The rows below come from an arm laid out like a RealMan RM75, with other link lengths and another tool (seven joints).
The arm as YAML. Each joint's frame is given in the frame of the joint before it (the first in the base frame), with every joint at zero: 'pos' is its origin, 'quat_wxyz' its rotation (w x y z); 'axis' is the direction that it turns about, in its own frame. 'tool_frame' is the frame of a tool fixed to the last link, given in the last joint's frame.
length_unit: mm
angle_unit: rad
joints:
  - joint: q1
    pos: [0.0, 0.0, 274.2]
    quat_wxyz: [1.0, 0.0, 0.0, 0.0]
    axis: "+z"
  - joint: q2
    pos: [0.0, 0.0, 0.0]
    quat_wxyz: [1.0, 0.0, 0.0, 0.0]
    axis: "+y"
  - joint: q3
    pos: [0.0, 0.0, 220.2]
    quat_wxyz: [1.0, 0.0, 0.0, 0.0]
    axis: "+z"
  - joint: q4
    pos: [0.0, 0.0, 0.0]
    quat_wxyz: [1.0, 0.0, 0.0, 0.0]
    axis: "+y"
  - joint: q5
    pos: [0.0, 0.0, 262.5]
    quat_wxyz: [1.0, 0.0, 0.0, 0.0]
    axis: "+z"
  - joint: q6
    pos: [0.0, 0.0, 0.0]
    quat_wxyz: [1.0, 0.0, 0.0, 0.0]
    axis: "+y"
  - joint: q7
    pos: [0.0, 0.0, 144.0]
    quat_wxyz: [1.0, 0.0, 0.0, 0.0]
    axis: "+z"
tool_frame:
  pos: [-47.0, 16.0, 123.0]
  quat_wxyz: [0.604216, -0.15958, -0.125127, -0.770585]
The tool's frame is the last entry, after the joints.
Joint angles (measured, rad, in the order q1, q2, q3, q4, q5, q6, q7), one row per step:
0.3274 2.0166 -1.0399 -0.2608 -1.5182 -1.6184 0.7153
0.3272 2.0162 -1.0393 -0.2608 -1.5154 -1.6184 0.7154
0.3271 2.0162 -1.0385 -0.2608 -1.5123 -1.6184 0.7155
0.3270 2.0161 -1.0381 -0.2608 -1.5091 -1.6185 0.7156
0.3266 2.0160 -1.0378 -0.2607 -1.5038 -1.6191 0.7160
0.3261 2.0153 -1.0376 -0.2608 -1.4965 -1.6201 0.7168
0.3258 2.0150 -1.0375 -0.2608 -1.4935 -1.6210 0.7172
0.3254 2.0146 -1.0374 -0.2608 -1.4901 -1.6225 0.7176
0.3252 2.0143 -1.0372 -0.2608 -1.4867 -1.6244 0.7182
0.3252 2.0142 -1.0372 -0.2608 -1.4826 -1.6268 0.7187
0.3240 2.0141 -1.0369 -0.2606 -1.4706 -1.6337 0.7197
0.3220 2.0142 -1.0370 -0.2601 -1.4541 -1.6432 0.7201
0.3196 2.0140 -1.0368 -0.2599 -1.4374 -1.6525 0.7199
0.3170 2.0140 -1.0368 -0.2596 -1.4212 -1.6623 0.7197
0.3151 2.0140 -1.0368 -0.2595 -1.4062 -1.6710 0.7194
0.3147 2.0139 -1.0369 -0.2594 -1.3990 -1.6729 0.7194
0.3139 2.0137 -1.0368 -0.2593 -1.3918 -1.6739 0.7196
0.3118 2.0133 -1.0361 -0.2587 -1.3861 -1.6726 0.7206
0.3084 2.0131 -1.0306 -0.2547 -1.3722 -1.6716 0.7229
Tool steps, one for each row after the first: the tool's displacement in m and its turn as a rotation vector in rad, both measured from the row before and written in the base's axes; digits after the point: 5 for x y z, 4 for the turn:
0.00004 0.00067 0.00071 0.0028 0.0013 -0.0014
-0.00013 0.00075 0.00068 0.0031 0.0018 -0.0014
-0.00013 0.00068 0.00067 0.0029 0.0018 -0.0012
-0.00025 0.00092 0.00107 0.0041 0.0033 -0.0021
-0.00022 0.00130 0.00167 0.0056 0.0041 -0.0026
-0.00014 0.00044 0.00075 0.0022 0.0021 -0.0010
-0.00021 0.00041 0.00093 0.0024 0.0027 -0.0008
-0.00037 0.00040 0.00097 0.0022 0.0032 -0.0005
-0.00062 0.00042 0.00106 0.0025 0.0040 -0.0001
-0.00146 0.00099 0.00307 0.0077 0.0117 -0.0014
-0.00191 0.00105 0.00406 0.0106 0.0158 -0.0015
-0.00163 0.00109 0.00429 0.0118 0.0151 -0.0014
-0.00163 0.00075 0.00419 0.0111 0.0152 -0.0010
-0.00155 0.00083 0.00389 0.0107 0.0136 -0.0004
-0.00045 0.00086 0.00160 0.0054 0.0048 -0.0013
-0.00013 0.00097 0.00157 0.0057 0.0043 -0.0025
0.00087 0.00093 0.00113 0.0047 0.0024 -0.0061
0.00148 0.00254 0.00331 0.0129 0.0100 -0.0151

